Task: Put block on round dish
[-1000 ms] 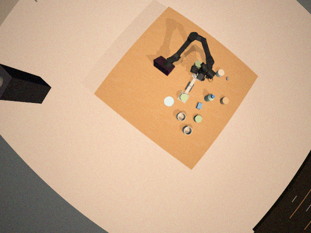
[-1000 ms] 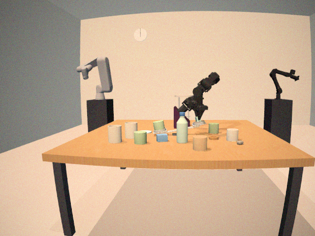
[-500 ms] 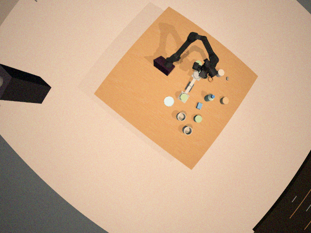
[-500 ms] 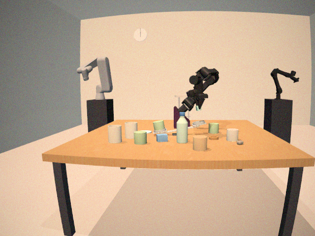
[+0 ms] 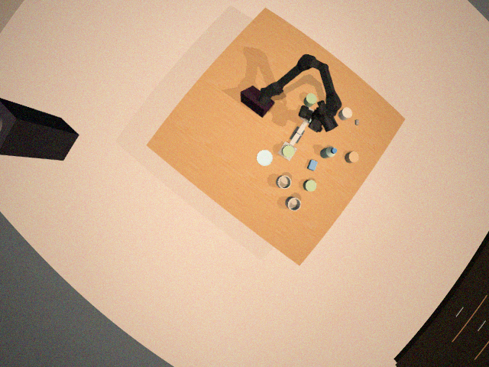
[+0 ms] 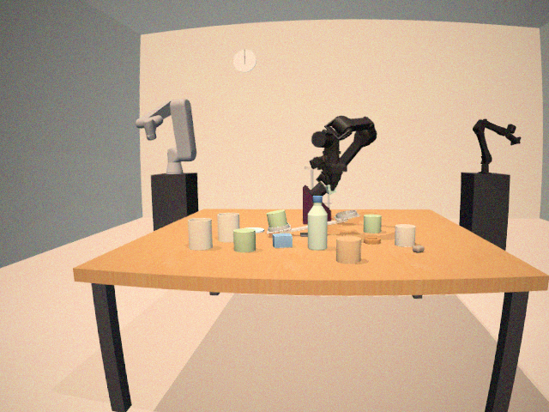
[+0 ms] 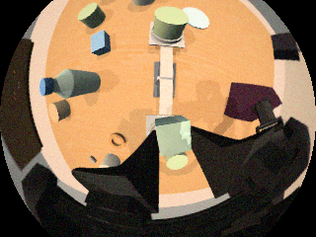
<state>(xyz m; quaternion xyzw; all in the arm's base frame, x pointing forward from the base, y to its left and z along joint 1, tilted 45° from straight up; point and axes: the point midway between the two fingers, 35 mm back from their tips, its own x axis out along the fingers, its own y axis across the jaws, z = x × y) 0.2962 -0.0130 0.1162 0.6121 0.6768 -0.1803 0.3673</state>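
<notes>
Right now my gripper tip is 31 cm to the left of the white dish, 17 cm above it and 8 cm past it. From my gripper tip the other things lie so: bottle: 21 cm ahead, 6 cm below, 5 cm to the right; then pale green block: 1 cm above; then blue block: 19 cm ahead, 16 cm to the right, 15 cm below.
</notes>
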